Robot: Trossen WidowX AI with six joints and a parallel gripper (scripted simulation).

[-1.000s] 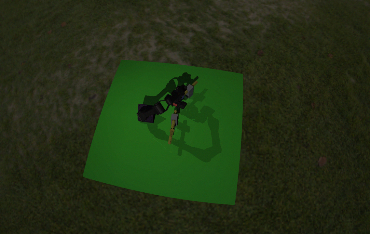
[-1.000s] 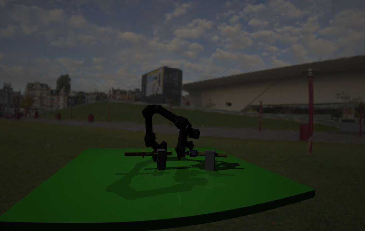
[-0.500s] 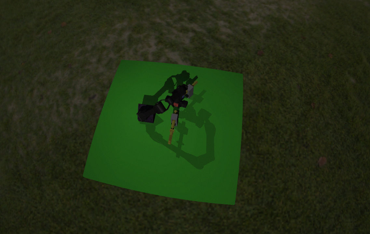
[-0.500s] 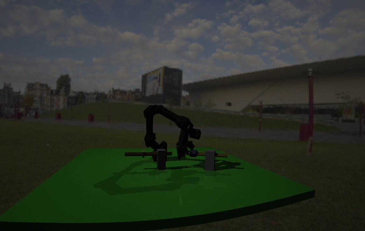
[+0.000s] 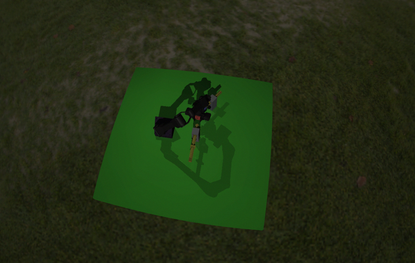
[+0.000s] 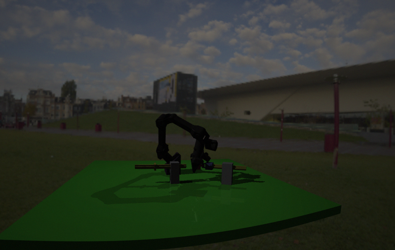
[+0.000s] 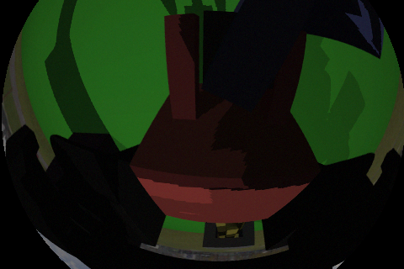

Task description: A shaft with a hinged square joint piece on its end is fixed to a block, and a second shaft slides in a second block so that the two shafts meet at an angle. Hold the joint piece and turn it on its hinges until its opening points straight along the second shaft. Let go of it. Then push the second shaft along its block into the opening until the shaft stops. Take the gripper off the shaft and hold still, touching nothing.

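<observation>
The red square joint piece lies 30 mm to the left of my gripper tip and 40 mm above it.
</observation>
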